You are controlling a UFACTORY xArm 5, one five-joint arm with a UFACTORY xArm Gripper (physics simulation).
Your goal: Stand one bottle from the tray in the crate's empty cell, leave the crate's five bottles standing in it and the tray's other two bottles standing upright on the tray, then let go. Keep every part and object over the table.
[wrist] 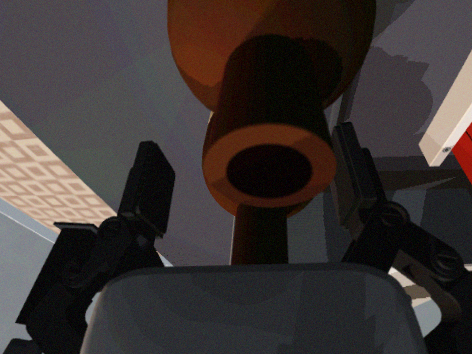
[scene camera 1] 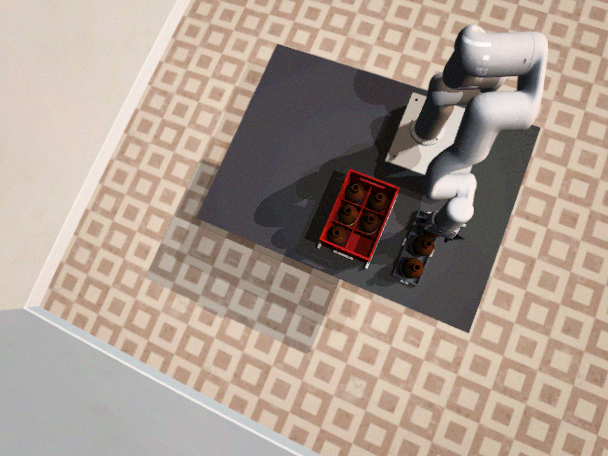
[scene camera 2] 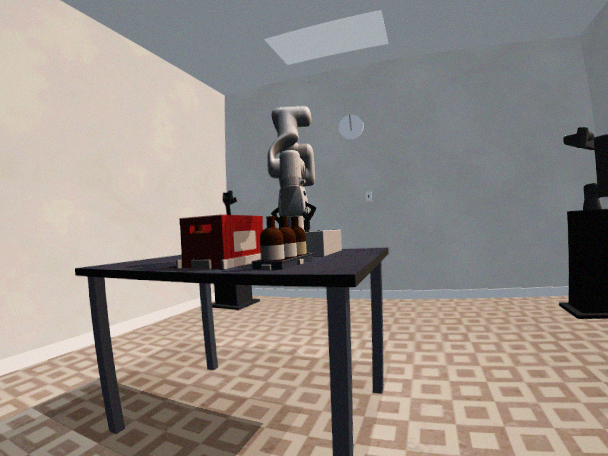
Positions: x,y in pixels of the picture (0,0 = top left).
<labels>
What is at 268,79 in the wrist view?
A brown bottle.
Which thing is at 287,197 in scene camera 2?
The gripper.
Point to a brown bottle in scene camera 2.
271,239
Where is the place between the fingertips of the gripper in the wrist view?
At 244,149
</labels>
